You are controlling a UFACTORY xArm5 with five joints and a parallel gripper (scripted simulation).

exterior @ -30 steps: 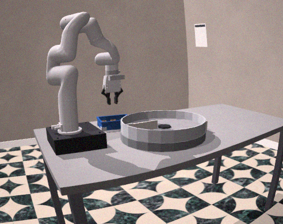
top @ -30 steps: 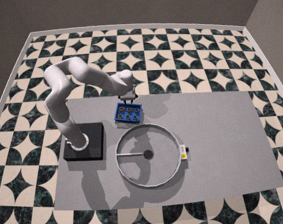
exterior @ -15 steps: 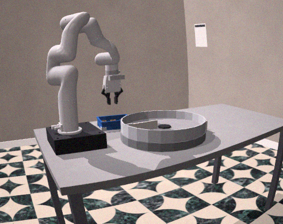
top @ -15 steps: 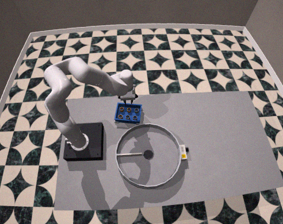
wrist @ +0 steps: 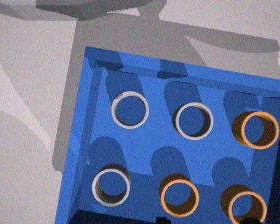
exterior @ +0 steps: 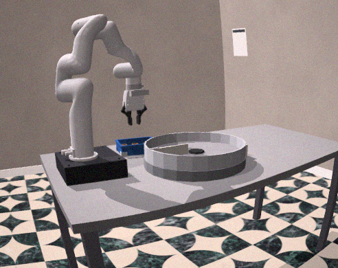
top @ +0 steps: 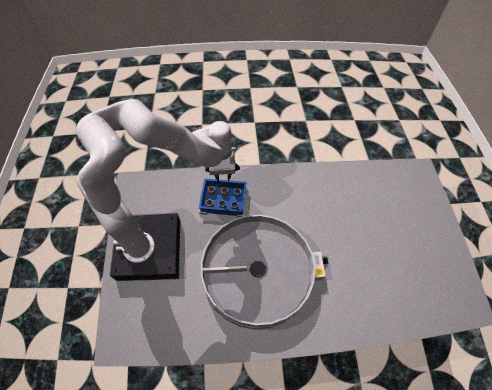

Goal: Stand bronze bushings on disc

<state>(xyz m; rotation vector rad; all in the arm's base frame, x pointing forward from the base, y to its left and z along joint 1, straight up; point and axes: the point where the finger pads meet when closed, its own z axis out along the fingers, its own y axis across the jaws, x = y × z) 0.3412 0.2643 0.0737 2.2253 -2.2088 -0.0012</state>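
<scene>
The blue crate lies 30 mm to the right of my hand and 120 mm below it. Also, from my hand: turntable: 110 mm ahead, 370 mm to the right, 90 mm below.
</scene>
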